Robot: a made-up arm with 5 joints.
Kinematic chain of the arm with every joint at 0, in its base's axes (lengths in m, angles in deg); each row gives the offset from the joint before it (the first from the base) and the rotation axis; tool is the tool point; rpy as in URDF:
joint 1: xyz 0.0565 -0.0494 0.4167 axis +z
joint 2: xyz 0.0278 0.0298 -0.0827 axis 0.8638 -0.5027 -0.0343
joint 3: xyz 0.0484 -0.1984 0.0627 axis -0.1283 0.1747 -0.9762
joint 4: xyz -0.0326 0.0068 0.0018 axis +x
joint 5: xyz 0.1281 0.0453 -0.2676 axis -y
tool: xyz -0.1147 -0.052 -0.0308 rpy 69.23 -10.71 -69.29
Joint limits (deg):
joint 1: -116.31..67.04
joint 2: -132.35..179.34
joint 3: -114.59..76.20
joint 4: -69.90..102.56
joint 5: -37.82..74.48
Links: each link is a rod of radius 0.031 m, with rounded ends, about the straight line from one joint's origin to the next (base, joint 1, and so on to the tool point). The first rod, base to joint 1, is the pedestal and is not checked.
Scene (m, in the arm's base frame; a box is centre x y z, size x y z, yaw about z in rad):
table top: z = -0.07
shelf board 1: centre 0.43 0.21 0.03 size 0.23 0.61 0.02 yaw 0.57
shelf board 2: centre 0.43 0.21 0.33 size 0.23 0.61 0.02 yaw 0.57
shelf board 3: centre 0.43 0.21 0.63 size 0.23 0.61 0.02 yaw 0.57
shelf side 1: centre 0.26 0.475 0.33 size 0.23 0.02 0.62 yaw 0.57
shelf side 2: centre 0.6 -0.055 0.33 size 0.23 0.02 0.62 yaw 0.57
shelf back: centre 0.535 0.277 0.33 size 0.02 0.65 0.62 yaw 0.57
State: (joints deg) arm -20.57 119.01 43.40 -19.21 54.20
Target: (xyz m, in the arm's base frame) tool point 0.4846 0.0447 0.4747
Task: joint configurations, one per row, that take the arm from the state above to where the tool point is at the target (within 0.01 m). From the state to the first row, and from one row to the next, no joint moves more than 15 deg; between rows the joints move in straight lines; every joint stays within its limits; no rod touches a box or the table.
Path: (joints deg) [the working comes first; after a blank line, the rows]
Joints at the target: -21.49 149.12 38.50 -5.01 60.91
Straight joint move there: touches shelf board 2.

1: -30.39 114.58 48.09 -16.64 41.09
2: -40.21 110.15 52.77 -14.07 27.99
3: -50.03 105.72 57.46 -11.50 14.88
4: -59.86 101.29 62.14 -8.92 1.78
5: -69.68 96.86 66.83 -6.35 -11.33
6: -79.50 92.43 71.51 -3.78 -24.43
7: -89.32 88.00 76.20 -1.21 -37.54
8: -75.09 98.62 63.38 5.82 -23.01
9: -60.86 109.23 50.56 12.85 -8.48
10: -46.63 119.85 37.74 19.88 6.05
11: -32.40 130.46 24.92 26.91 20.58
12: -28.76 136.68 29.45 16.27 34.03
13: -25.12 142.90 33.98 5.63 47.47
14: -21.49 149.12 38.50 -5.01 60.91

